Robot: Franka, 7 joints.
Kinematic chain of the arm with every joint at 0, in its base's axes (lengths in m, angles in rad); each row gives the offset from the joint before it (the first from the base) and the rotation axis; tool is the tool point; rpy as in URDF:
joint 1: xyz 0 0 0.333 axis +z
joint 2: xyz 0 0 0 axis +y
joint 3: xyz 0 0 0.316 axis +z
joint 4: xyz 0.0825 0 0 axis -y
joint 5: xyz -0.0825 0 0.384 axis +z
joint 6: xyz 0 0 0 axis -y
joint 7: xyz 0.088 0 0 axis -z
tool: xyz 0 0 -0.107 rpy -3.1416 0 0
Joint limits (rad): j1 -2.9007..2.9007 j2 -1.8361..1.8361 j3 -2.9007..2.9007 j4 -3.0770..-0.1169 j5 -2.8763..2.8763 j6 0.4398..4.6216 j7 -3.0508..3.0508
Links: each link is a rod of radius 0.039 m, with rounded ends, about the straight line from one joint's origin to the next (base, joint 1, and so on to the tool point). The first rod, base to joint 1, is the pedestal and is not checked.
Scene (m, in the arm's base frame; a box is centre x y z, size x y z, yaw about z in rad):
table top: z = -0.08
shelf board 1: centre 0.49 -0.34 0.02 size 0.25 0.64 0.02 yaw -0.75
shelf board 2: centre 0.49 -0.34 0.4 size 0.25 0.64 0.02 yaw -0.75
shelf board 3: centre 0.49 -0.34 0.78 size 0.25 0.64 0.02 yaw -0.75
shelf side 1: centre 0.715 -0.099 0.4 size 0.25 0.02 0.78 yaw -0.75
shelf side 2: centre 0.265 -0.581 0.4 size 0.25 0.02 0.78 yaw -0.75
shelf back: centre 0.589 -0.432 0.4 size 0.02 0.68 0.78 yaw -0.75
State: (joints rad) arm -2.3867 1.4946 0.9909 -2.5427 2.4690 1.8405 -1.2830
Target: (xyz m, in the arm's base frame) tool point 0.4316 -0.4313 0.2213
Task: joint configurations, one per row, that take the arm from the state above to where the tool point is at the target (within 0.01 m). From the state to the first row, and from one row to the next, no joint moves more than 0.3 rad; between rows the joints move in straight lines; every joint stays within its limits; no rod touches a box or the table.
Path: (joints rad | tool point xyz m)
1: -2.1977 1.4877 1.1281 -2.3175 2.4840 1.8335 -1.2830 | 0.3575 -0.3841 0.1512
2: -2.0086 1.4809 1.2653 -2.0923 2.4990 1.8264 -1.2830 | 0.4316 -0.4313 0.2213

